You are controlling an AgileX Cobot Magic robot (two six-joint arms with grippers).
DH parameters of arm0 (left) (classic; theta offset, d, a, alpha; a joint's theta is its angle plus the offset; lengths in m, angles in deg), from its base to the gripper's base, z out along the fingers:
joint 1: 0 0.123 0 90
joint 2: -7.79 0 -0.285 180
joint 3: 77.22 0 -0.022 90
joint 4: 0 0.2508 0 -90
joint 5: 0 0 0.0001 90
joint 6: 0 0.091 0 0
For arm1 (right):
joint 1: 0 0.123 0 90
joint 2: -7.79 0 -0.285 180
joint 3: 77.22 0 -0.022 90
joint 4: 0 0.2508 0 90
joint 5: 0 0 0.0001 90
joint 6: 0 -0.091 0 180
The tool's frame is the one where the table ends.
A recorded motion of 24 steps. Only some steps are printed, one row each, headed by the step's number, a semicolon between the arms.
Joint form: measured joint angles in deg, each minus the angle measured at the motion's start. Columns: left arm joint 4, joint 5, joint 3, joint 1, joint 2, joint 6; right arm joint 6, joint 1, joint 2, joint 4, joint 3, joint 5.
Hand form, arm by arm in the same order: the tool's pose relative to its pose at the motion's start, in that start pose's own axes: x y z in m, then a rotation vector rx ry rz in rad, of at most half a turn. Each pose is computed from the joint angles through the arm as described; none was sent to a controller.
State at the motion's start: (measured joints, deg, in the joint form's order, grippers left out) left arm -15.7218 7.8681 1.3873 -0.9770 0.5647 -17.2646; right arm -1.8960 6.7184 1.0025 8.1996 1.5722 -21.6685
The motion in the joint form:
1: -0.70 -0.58 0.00 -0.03 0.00 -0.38; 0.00 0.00 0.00 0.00 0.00 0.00
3: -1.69 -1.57 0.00 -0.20 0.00 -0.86; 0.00 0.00 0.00 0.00 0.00 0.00
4: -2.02 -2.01 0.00 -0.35 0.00 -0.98; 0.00 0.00 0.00 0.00 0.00 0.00
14: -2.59 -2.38 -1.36 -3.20 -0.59 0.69; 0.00 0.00 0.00 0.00 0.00 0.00
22: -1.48 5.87 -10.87 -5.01 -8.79 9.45; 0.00 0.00 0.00 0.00 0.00 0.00
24: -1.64 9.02 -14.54 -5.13 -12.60 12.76; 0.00 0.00 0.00 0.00 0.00 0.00
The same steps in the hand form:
1: -0.0008 -0.0004 0.0000 0.0050 -0.0089 -0.0187; 0.0000 0.0000 0.0000 0.0000 0.0000 0.0000
3: -0.0022 -0.0012 0.0000 0.0147 -0.0230 -0.0441; 0.0000 0.0000 0.0000 0.0000 0.0000 0.0000
4: -0.0028 -0.0016 -0.0001 0.0197 -0.0287 -0.0519; 0.0000 0.0000 0.0000 0.0000 0.0000 0.0000
14: -0.0080 -0.0082 -0.0008 0.0709 -0.0182 -0.0306; 0.0000 0.0000 0.0000 0.0000 0.0000 0.0000
22: -0.0346 -0.0323 0.0033 0.0762 0.1115 0.1491; 0.0000 0.0000 0.0000 0.0000 0.0000 0.0000
24: -0.0442 -0.0408 0.0075 0.0708 0.1669 0.2067; 0.0000 0.0000 0.0000 0.0000 0.0000 0.0000

